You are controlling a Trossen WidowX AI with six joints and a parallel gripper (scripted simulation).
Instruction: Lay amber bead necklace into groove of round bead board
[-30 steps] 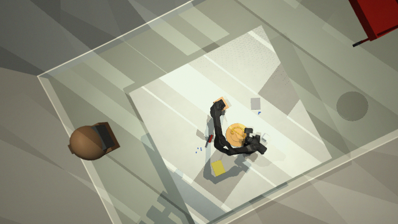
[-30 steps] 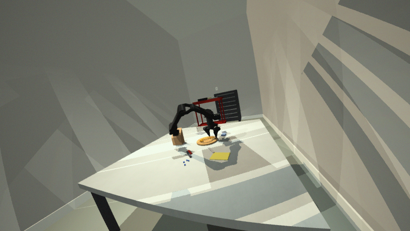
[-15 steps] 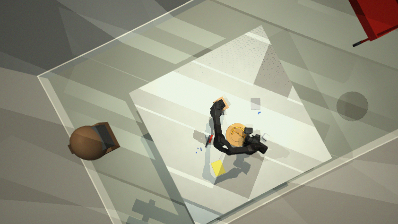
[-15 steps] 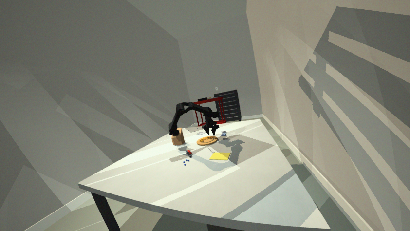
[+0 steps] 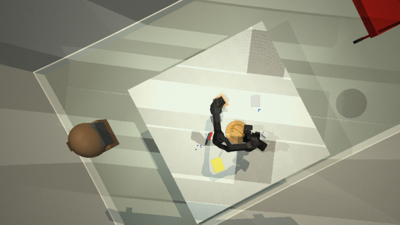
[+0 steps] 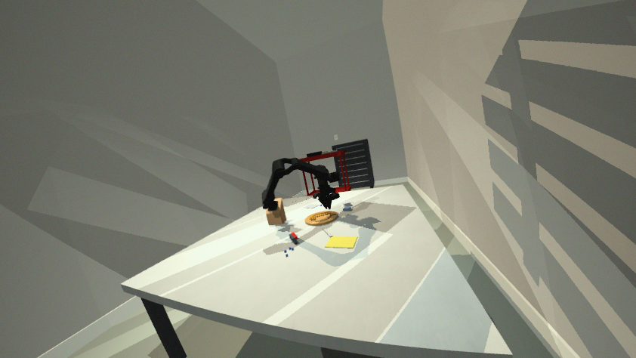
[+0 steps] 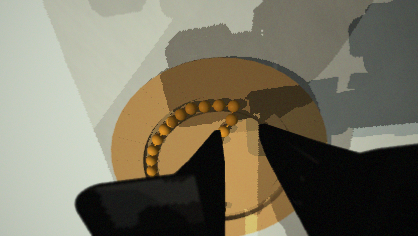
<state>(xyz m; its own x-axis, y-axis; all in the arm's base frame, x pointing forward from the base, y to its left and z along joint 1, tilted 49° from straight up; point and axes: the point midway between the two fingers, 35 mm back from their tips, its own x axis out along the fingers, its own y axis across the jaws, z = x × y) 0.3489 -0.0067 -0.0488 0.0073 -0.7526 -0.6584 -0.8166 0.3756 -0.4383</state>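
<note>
The round bead board lies 4 cm below my gripper tip, 4 cm behind it and 3 cm to the right of it. Also, from my gripper tip: light blue cube 11 cm ahead, 7 cm to the left, 4 cm below; then red-handled tool 26 cm to the right, 13 cm behind, 4 cm below; then white cube 16 cm to the left, 10 cm ahead, 3 cm below.
</note>
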